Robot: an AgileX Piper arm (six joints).
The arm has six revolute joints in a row. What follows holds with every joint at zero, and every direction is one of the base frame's.
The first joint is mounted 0.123 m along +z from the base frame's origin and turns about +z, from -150 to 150 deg.
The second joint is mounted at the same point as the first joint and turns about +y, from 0 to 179.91 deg.
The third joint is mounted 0.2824 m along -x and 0.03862 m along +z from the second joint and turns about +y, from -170 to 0 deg.
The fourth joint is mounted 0.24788 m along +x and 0.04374 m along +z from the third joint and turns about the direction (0.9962, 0, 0.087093), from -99.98 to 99.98 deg.
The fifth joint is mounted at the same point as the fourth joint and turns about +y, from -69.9 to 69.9 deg.
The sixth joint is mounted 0.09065 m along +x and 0.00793 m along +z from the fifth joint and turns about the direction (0.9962, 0, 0.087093), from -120 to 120 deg.
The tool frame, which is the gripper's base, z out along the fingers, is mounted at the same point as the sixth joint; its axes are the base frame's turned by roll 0, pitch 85 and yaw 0 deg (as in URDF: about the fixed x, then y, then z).
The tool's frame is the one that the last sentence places.
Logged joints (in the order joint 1, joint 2, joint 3, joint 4, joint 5, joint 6), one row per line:
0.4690 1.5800 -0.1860 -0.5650 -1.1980 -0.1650
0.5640 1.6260 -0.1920 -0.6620 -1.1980 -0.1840
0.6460 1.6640 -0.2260 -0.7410 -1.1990 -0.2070
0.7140 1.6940 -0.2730 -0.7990 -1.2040 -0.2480
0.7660 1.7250 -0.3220 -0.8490 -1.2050 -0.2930
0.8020 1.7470 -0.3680 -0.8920 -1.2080 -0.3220
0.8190 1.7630 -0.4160 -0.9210 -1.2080 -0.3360
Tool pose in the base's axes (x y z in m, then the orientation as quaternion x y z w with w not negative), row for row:
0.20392 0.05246 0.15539 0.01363 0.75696 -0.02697 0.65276
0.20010 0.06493 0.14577 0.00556 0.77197 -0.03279 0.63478
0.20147 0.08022 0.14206 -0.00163 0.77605 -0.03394 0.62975
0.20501 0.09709 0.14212 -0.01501 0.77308 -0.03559 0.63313
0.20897 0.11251 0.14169 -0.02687 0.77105 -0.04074 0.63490
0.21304 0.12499 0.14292 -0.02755 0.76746 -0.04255 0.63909
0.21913 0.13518 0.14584 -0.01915 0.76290 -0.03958 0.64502
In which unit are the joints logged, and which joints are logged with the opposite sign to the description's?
The joints are logged in radians. Opposite sign: joint 4.
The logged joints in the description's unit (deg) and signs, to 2 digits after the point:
26.87 90.53 -10.66 32.37 -68.64 -9.45
32.31 93.16 -11.00 37.93 -68.64 -10.54
37.01 95.34 -12.95 42.46 -68.70 -11.86
40.91 97.06 -15.64 45.78 -68.98 -14.21
43.89 98.84 -18.45 48.64 -69.04 -16.79
45.95 100.10 -21.08 51.11 -69.21 -18.45
46.93 101.01 -23.84 52.77 -69.21 -19.25

